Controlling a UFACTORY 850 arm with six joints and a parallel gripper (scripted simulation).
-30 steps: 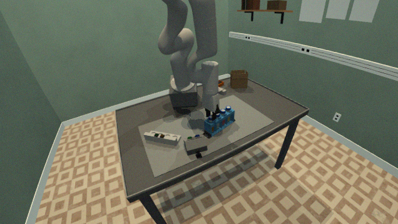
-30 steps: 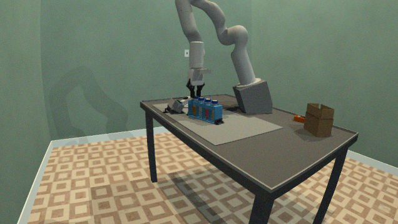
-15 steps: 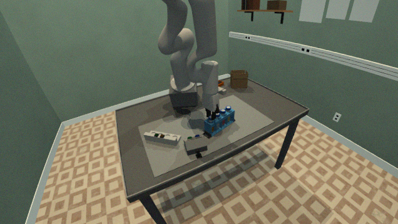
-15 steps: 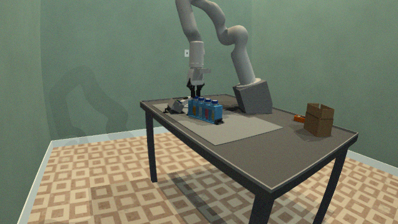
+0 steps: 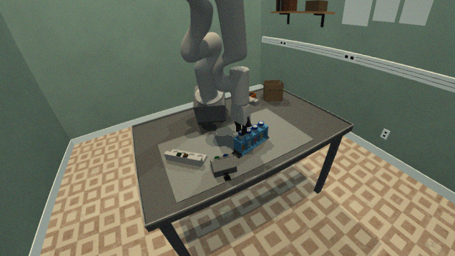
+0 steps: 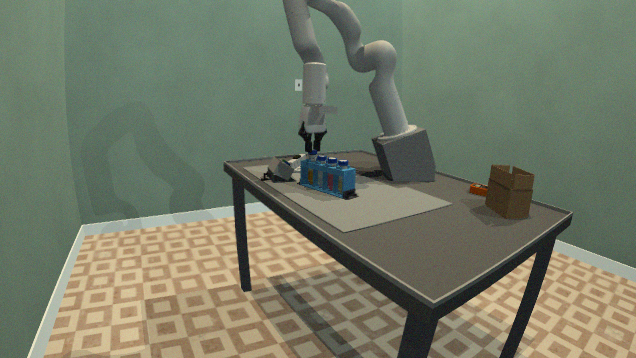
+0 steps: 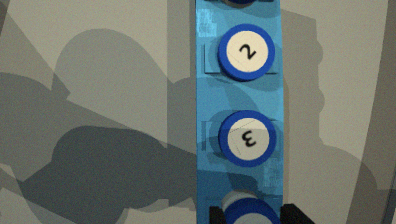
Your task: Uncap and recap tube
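Right now my hand is 20 mm short of the green key, 170 mm to the left of it and 80 mm above it. Round my hand: blue cap marked 4: 20 mm below; blue key: 30 mm ahead, 130 mm to the right, 80 mm below; grey key housing: 50 mm ahead, 150 mm to the right, 100 mm below.
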